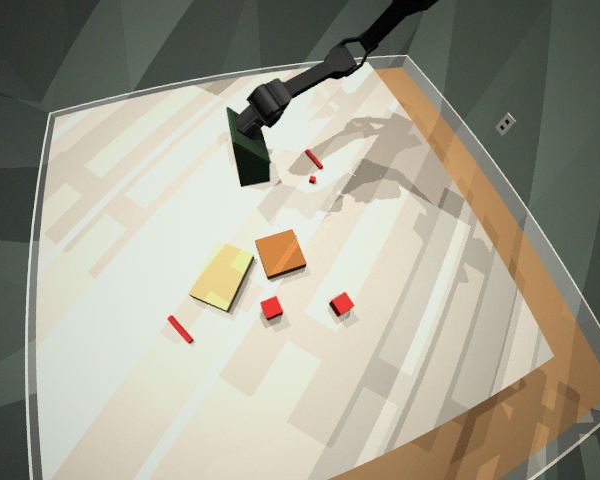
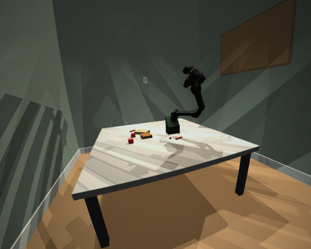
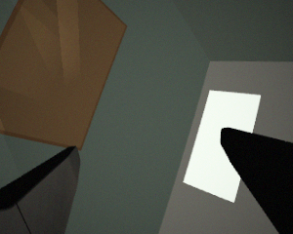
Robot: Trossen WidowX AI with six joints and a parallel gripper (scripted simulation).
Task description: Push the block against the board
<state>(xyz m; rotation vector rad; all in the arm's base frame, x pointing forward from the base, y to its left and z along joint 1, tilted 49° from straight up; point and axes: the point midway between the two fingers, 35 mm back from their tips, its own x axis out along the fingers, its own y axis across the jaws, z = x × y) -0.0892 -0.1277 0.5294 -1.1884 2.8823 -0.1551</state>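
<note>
Right now the pale yellow board is 45 cm ahead of my gripper tip, 43 cm to the right of it and 60 cm below it. Also, from my gripper tip: small red bit 22 cm ahead, 12 cm to the right, 61 cm below; then orange square block 43 cm ahead, 27 cm to the right, 60 cm below.
</note>
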